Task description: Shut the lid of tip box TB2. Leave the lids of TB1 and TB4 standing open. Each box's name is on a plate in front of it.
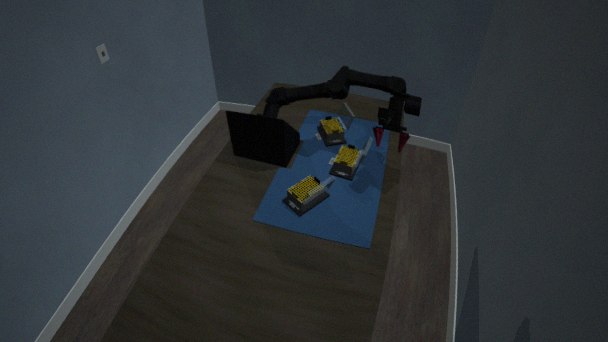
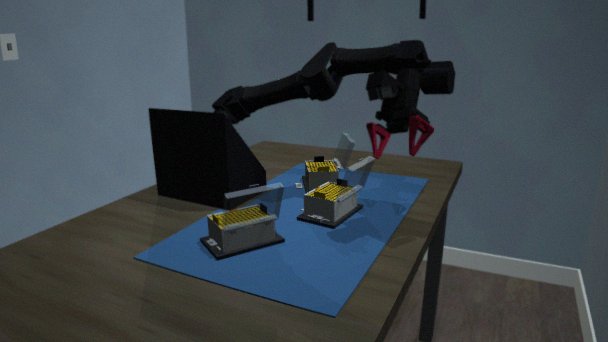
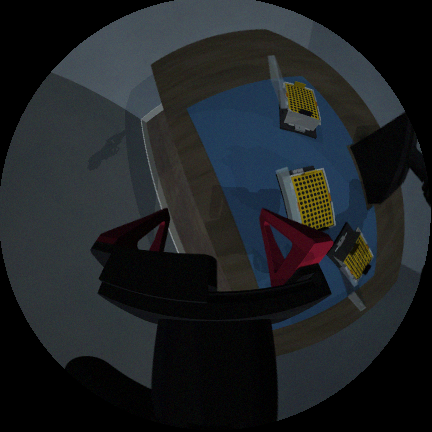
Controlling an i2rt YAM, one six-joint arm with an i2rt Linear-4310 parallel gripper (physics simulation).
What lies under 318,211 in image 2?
A box.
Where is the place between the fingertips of my gripper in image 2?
393,156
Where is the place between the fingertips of my gripper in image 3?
At 214,212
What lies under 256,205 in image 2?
A lid.
